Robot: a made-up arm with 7 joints.
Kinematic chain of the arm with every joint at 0, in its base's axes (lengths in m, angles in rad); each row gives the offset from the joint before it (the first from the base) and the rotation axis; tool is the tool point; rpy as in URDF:
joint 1: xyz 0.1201 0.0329 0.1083 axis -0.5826 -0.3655 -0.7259
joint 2: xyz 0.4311 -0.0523 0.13 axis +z
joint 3: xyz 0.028 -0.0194 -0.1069 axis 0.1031 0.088 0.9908
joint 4: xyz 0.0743 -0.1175 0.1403 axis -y
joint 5: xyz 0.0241 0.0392 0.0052 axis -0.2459 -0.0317 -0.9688
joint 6: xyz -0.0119 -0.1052 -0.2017 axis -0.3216 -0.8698 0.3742
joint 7: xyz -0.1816 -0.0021 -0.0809 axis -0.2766 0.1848 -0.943
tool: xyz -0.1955 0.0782 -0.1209 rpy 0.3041 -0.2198 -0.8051
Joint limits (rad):
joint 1: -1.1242..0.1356
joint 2: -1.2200..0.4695
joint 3: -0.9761..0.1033
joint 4: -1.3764..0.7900
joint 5: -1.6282..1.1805
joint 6: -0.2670..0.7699
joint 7: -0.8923..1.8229
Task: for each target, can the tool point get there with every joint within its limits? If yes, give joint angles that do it. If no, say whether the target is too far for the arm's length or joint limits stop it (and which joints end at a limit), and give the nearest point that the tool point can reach.
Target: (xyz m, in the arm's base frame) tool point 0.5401 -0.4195 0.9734
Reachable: no: joint limits stop it (at a limit: joint 1, joint 2, joint 3, joint 4, joint 6) | nearest point 0.3885 -0.3714 0.6328 | short by 0.376 m
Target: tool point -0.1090 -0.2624 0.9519
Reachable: no: joint limits stop it (at a limit: joint 1, joint 3, joint 4, joint 5, joint 6, joint 7) | nearest point 0.0451 -0.2341 0.5673 | short by 0.415 m
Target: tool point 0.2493 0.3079 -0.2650
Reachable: yes | joints -0.8906 -1.0075 -0.0777 0.0556 -0.6662 0.4002 1.2533
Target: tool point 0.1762 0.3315 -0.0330
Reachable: yes | joints -0.7560 -0.8948 -0.2576 -0.0295 -0.1300 -0.0719 0.2854
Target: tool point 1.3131 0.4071 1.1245
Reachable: no: too far | nearest point 0.8389 0.2308 0.5329 | short by 0.778 m
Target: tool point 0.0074 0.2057 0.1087
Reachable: yes | joints -1.0132 -0.0501 -0.6948 -0.7356 0.7466 0.5873 0.3546
